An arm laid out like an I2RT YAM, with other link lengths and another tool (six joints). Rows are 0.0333 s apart.
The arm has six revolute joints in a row. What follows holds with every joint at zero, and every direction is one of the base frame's.
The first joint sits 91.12 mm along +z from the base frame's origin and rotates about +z.
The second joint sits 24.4 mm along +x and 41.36 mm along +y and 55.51 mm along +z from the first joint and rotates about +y.
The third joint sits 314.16 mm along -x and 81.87 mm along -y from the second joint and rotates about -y.
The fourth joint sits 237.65 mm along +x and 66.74 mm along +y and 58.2 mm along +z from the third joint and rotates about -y.
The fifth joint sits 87.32 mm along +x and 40 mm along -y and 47.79 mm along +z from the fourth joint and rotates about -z.
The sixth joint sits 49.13 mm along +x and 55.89 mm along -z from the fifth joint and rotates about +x.
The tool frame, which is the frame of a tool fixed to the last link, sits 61 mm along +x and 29 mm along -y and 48 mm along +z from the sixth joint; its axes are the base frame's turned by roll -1.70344, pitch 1.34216 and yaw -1.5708 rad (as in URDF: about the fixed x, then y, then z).
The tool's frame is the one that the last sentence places.
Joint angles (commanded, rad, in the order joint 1, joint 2, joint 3, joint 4, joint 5, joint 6), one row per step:
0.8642 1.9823 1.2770 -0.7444 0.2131 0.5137
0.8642 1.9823 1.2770 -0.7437 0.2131 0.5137
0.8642 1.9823 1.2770 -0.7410 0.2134 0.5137
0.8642 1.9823 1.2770 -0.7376 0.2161 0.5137
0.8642 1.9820 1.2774 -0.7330 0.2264 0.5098
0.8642 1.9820 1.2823 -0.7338 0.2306 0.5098
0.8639 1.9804 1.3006 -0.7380 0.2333 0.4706
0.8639 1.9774 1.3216 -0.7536 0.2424 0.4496
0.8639 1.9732 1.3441 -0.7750 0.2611 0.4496
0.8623 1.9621 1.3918 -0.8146 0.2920 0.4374
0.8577 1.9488 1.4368 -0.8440 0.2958 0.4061
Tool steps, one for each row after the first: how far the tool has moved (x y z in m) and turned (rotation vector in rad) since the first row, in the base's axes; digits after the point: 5 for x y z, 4 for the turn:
0.00008 0.00010 0.00003 0.0005 -0.0005 0.0000
0.00042 0.00045 0.00016 0.0024 -0.0024 0.0000
0.00100 0.00072 0.00050 0.0032 -0.0067 -0.0004
0.00236 0.00094 0.00165 -0.0003 -0.0177 0.0021
0.00346 0.00161 0.00321 0.0001 -0.0235 0.0015
0.00702 0.00687 0.00874 0.0003 -0.0341 0.0386
0.00979 0.00971 0.01554 -0.0049 -0.0455 0.0574
0.01247 0.01012 0.02369 -0.0134 -0.0627 0.0545
0.01829 0.01200 0.04182 -0.0233 -0.0975 0.0591
0.02346 0.01587 0.05901 -0.0140 -0.1183 0.0824

